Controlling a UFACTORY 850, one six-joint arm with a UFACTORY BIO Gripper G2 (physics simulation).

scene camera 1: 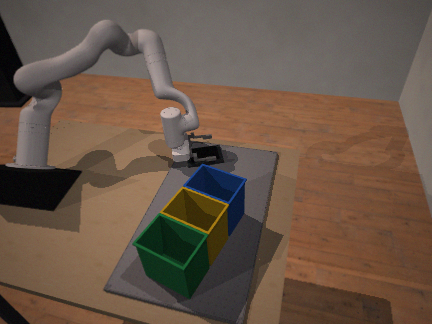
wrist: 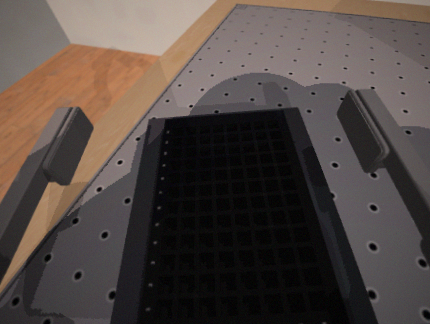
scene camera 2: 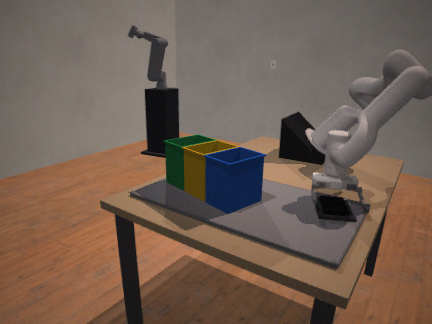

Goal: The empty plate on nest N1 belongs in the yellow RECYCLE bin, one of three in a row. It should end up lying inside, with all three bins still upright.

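The black plate lies flat in the dark nest N1; its grid of wells shows in the wrist view. My gripper is open and empty, low over the plate, with one finger out beyond each long side. In the wrist view both fingers stand apart from the plate, the right gap a little wider. The yellow bin stands upright between the blue bin and the green bin, both upright.
The bins and nest stand on a grey perforated board on the wooden table. The blue bin is the one nearest the nest. A black wedge stands at the back of the table.
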